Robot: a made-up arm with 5 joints. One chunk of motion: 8 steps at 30 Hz.
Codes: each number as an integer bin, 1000 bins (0 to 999) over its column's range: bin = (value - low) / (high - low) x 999, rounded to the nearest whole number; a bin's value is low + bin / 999 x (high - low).
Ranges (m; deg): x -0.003..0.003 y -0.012..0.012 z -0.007..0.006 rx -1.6..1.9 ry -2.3..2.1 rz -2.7..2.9
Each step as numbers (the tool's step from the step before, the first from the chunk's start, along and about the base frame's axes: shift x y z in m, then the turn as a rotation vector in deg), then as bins.
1 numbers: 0.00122 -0.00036 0.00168 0.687 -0.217 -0.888
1 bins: 703 485 667 653 473 323
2 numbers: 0.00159 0.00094 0.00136 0.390 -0.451 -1.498
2 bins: 764 539 642 568 420 214
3 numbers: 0.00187 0.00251 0.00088 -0.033 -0.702 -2.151
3 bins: 811 604 606 447 363 98
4 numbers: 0.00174 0.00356 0.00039 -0.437 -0.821 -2.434
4 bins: 789 648 568 332 336 47
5 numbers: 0.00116 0.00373 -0.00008 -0.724 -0.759 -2.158
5 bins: 693 655 532 250 350 97
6 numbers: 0.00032 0.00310 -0.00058 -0.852 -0.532 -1.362
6 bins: 553 629 493 214 401 239
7 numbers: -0.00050 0.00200 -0.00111 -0.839 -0.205 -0.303
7 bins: 416 583 453 217 476 428
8 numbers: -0.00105 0.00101 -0.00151 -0.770 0.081 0.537
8 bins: 325 542 422 237 541 577
